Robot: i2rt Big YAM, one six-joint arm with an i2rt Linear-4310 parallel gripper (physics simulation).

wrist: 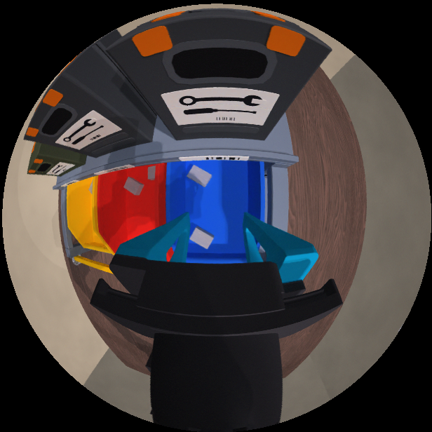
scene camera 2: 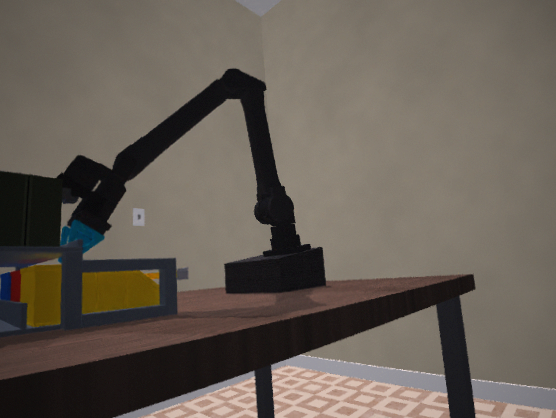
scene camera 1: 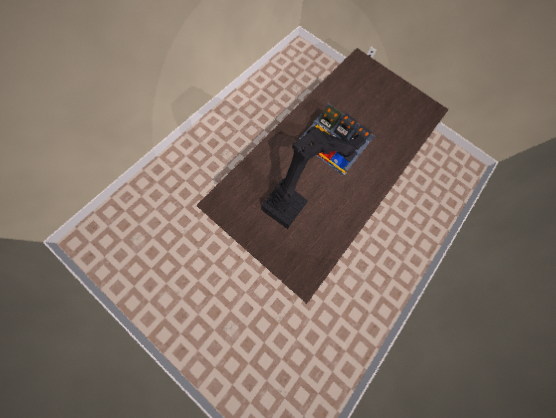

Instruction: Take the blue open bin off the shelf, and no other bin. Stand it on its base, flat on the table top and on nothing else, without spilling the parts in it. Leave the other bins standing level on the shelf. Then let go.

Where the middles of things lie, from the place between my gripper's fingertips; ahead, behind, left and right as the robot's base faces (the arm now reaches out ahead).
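Scene:
From my hand: blue open bin (wrist: 236,186), 60 mm below, 20 mm ahead; red bin (wrist: 121,215), 60 mm below, 30 mm ahead, 110 mm to the left; yellow bin (scene camera 2: 101,291), 60 mm below, 40 mm ahead, 220 mm to the left.

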